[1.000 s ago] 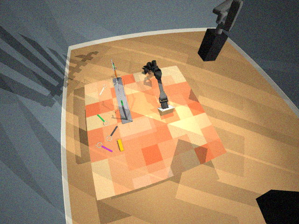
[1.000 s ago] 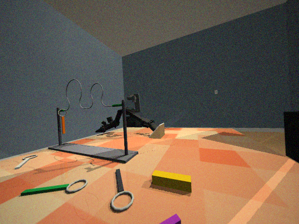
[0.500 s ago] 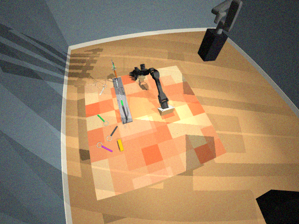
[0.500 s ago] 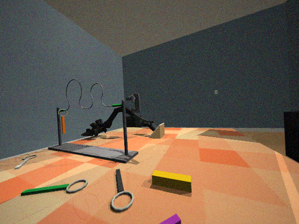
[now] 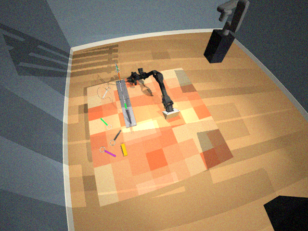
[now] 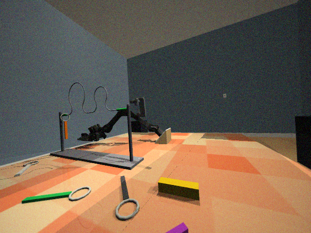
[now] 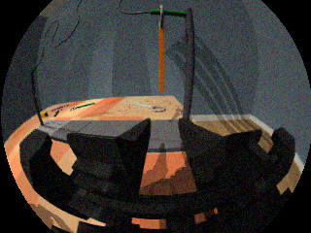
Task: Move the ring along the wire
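The ring with orange handle is 80 mm ahead of my gripper tip and 120 mm above it. Also, from my gripper tip: yellow block: 140 mm ahead, 790 mm to the left, 60 mm below.
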